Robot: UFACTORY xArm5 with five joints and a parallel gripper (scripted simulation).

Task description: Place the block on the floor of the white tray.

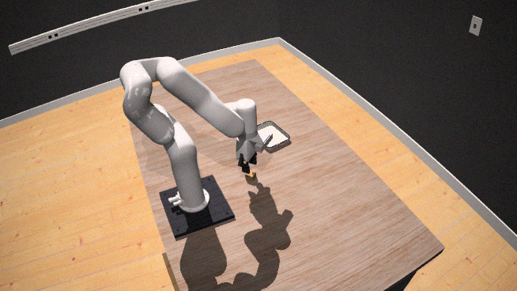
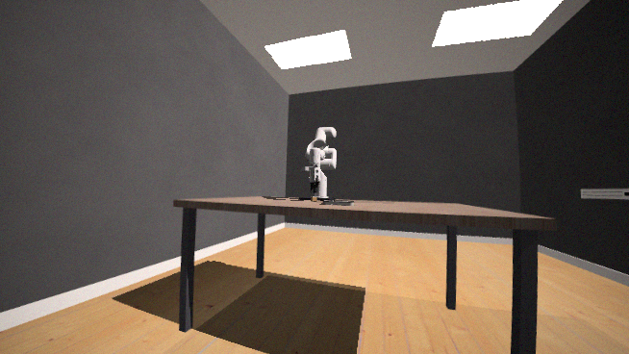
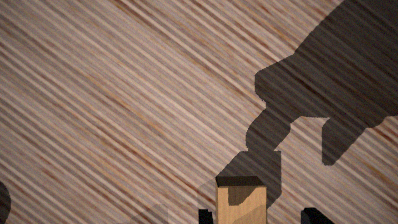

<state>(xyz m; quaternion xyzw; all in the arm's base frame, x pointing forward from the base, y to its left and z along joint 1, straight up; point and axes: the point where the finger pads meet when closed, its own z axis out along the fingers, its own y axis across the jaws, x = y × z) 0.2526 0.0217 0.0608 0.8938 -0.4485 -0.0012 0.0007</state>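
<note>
My gripper is now 60 mm above the wooden block. Round my hand: white tray 200 mm to the left, 190 mm ahead, 60 mm below.
</note>
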